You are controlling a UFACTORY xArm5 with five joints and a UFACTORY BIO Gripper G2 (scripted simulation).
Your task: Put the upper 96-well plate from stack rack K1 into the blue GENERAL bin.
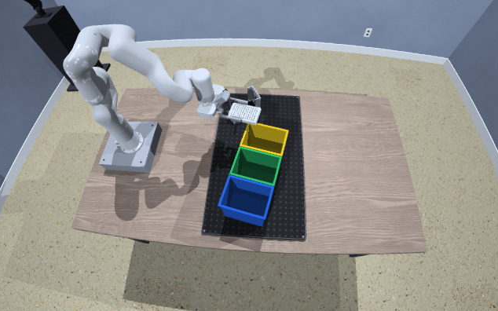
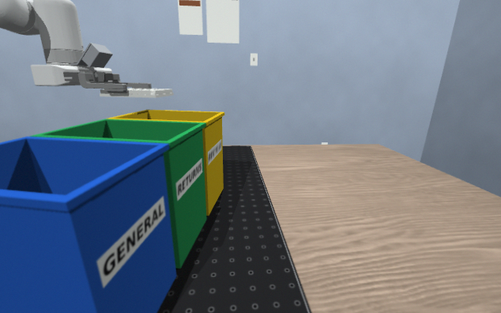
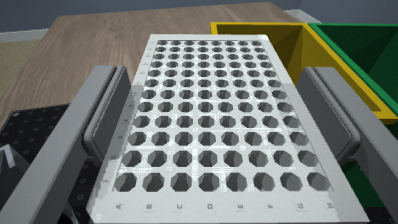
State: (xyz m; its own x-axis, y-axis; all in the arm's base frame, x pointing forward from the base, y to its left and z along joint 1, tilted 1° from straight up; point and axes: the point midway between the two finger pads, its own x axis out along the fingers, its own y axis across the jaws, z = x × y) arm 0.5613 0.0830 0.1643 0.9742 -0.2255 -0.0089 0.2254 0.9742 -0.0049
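Right now my hand is 360 mm to the left of the blue general bin, 140 mm above it and 50 mm short of it. The rest, counted from my hand: yellow bin 140 mm below, 110 mm ahead, 100 mm to the right; then dark plate 200 mm below, 170 mm to the left; then white 96-well plate 20 mm ahead, 10 mm below.
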